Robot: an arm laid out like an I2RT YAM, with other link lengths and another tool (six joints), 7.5 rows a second.
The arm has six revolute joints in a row. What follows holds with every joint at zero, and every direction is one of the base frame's. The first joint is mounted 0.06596 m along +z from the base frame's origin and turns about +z. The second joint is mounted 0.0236 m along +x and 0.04 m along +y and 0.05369 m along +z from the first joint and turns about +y. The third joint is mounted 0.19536 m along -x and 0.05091 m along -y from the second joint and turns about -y. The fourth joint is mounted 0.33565 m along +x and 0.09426 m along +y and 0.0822 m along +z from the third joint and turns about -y. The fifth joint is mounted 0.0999 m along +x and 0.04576 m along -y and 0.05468 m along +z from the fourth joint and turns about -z. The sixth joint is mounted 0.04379 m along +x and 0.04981 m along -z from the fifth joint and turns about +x. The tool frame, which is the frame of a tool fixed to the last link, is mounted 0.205 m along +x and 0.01 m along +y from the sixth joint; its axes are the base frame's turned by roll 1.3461, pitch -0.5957 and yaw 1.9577 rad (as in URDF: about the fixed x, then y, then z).
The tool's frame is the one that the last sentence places.
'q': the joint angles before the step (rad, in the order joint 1, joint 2, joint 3, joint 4, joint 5, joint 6). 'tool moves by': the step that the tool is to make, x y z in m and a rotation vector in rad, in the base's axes. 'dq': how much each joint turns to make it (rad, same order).
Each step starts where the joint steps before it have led.
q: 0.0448, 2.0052, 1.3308, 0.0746, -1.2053, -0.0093
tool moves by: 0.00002, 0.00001, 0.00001, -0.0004, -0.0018, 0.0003
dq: 0.0000, 0.0000, 0.0000, 0.0004, 0.0000, -0.0015
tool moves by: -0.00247, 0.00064, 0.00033, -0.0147, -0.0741, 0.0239
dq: 0.0000, 0.0001, 0.0001, -0.0018, -0.0095, -0.0803
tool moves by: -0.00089, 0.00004, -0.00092, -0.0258, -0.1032, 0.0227
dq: 0.0000, -0.0001, -0.0005, 0.0002, -0.0015, -0.1089
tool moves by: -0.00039, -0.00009, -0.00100, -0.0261, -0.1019, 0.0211
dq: 0.0000, 0.0000, -0.0001, 0.0003, 0.0000, -0.1071
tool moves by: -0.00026, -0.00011, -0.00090, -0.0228, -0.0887, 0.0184
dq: 0.0000, 0.0000, 0.0000, -0.0001, 0.0000, -0.0935
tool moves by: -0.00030, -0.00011, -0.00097, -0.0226, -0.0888, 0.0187
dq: 0.0000, 0.0000, -0.0004, 0.0003, -0.0004, -0.0936
